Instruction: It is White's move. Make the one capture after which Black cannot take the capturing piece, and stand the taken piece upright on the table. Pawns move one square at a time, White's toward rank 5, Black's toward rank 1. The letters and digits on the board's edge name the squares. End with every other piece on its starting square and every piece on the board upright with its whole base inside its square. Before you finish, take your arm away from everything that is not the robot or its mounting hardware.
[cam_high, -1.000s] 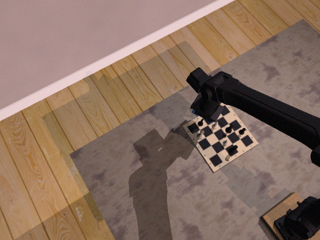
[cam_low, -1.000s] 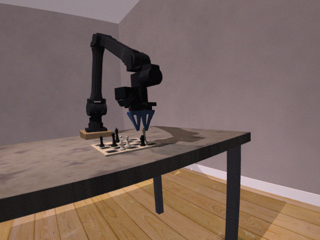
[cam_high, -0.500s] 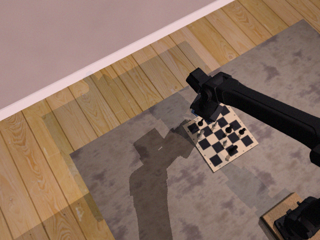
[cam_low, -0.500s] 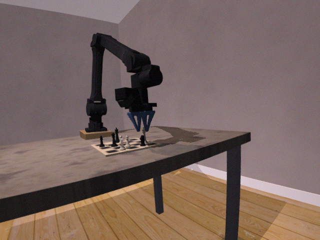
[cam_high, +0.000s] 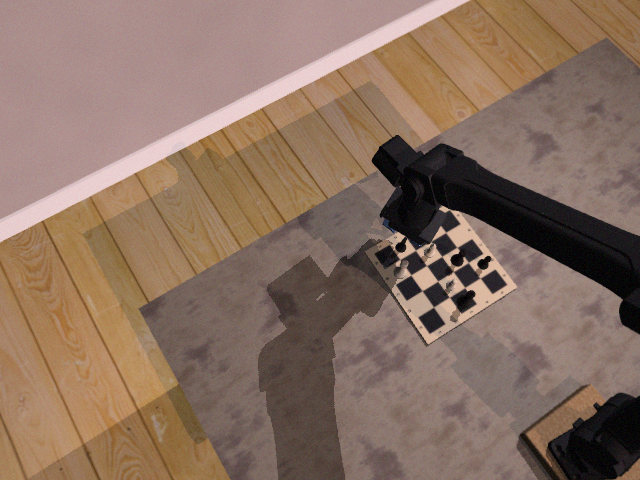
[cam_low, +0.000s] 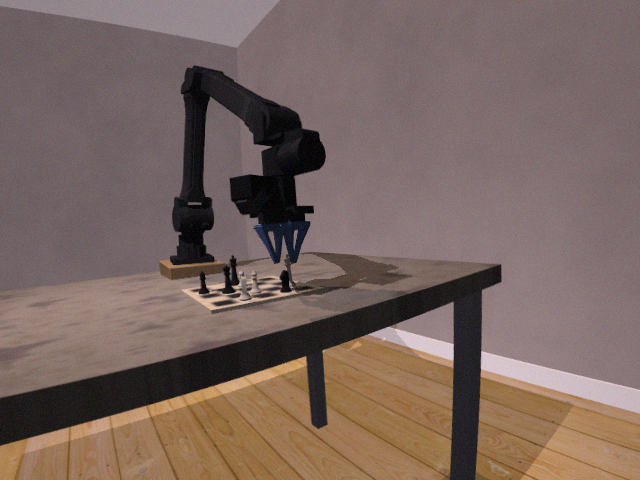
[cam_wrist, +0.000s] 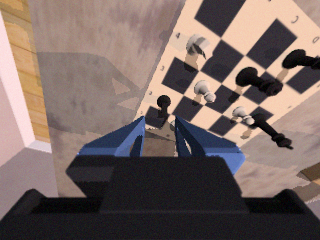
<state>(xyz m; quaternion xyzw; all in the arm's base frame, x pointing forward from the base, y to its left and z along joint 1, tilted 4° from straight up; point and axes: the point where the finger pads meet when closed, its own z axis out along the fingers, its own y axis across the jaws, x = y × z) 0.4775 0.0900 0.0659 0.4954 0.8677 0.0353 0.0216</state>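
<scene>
Now: hand 50 mm past the tall white piece, 30 mm to the right of it and 30 mm above it. From my hand the other things lie so: black piece: 90 mm to the right, 80 mm behind, 40 mm below; chessboard: 80 mm behind, 60 mm below, 50 mm to the right.
</scene>
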